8 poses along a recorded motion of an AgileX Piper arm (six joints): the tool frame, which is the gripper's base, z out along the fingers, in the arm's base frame.
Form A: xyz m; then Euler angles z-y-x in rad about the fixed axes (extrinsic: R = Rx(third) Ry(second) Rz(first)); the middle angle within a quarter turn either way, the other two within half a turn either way.
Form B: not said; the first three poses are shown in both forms.
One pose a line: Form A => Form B
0.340 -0.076 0.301 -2.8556 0.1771 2.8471 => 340 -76 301 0.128 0.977 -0.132 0.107
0.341 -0.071 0.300 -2.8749 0.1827 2.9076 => 341 -71 300 0.121 0.982 -0.103 0.105
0.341 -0.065 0.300 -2.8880 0.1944 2.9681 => 341 -65 300 0.117 0.985 -0.073 0.107
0.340 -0.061 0.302 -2.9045 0.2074 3.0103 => 340 -61 302 0.111 0.986 -0.053 0.110
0.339 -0.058 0.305 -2.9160 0.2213 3.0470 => 339 -58 305 0.107 0.987 -0.034 0.115
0.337 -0.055 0.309 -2.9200 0.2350 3.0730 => 337 -55 309 0.106 0.987 -0.021 0.120
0.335 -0.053 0.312 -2.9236 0.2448 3.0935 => 335 -53 312 0.105 0.987 -0.010 0.124
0.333 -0.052 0.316 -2.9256 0.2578 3.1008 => 333 -52 316 0.104 0.986 -0.006 0.130
